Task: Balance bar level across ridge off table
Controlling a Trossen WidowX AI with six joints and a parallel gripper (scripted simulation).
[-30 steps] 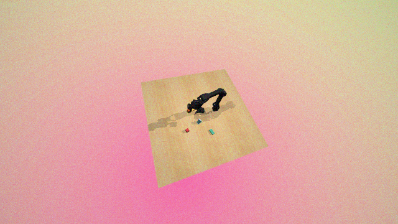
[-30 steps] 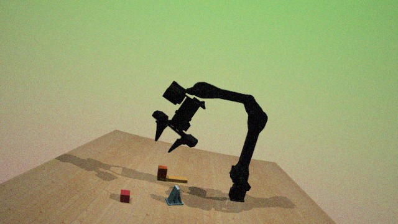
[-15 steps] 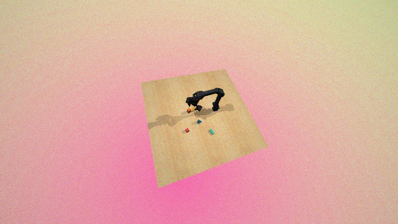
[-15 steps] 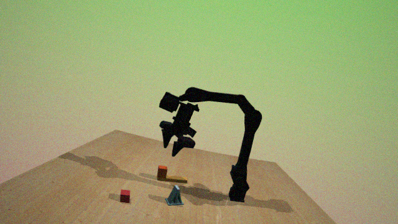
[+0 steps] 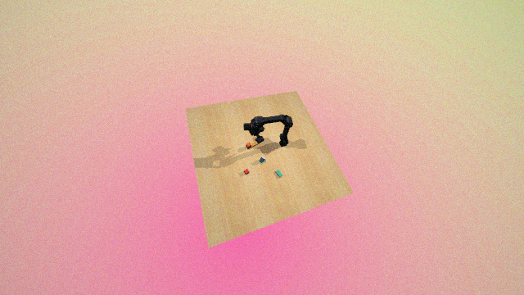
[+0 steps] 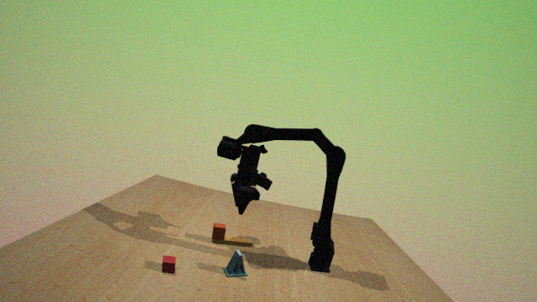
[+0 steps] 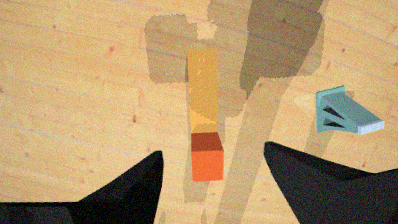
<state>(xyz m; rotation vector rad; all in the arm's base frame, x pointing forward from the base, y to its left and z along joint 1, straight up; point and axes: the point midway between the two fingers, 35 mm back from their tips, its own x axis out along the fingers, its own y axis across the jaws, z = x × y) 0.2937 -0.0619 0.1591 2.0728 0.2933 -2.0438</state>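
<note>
My gripper tip is now 100 mm above the bar, 30 mm short of it and 10 mm to the right of it. Also, from my gripper tip: teal block 340 mm to the left, 140 mm behind, 120 mm below; then small red cube 250 mm to the left, 140 mm ahead, 110 mm below.
</note>
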